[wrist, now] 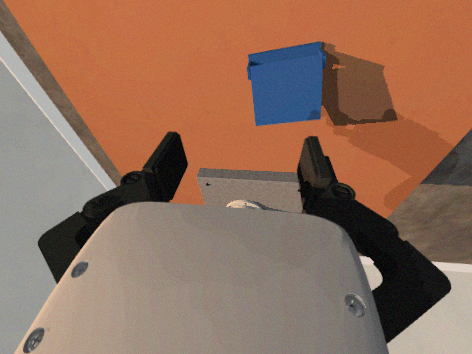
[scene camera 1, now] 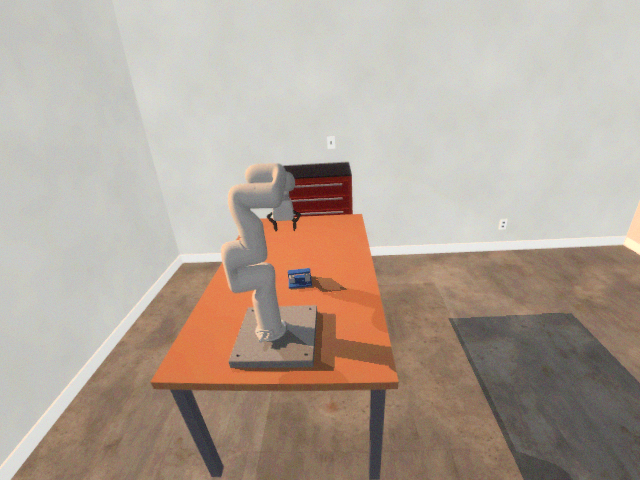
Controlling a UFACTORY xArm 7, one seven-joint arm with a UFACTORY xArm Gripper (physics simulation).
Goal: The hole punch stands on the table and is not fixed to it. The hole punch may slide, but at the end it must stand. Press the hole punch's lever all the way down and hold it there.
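Pixels of known places: gripper, between the fingertips: [wrist: 240, 150] [scene camera 1: 285, 230]; arm's base, origin of its link: [scene camera 1: 271, 330].
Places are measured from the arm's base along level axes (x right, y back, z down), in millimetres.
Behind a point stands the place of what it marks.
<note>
The blue hole punch [scene camera 1: 299, 279] @(x 32, y -410, z 24 mm) [wrist: 287, 92] @(x 38, y -407, z -32 mm) stands upright on the orange table, beyond the robot's base in the scene view. In the wrist view its broad blue top faces the camera, above and right of the middle, with its shadow to the right. Which part of it is the lever, and how far down that is, I cannot tell. My gripper [scene camera 1: 285, 228] @(x -20, y -444, z -243 mm) [wrist: 240, 150] @(x -20, y -444, z -243 mm) is open and empty, fingers pointing down. It hangs well above the table, clear of the hole punch and farther from the base than it.
The orange table [scene camera 1: 330, 242] @(x 143, y -862, z 36 mm) [wrist: 165, 65] @(x -194, y -409, z 36 mm) carries the grey base plate [scene camera 1: 299, 351] @(x 140, y 104, z 1 mm) [wrist: 250, 175] @(x 1, y -154, z 16 mm) of the arm. A red drawer cabinet [scene camera 1: 323, 192] stands behind the table's far edge. A dark mat [scene camera 1: 537, 372] lies on the floor to the right.
</note>
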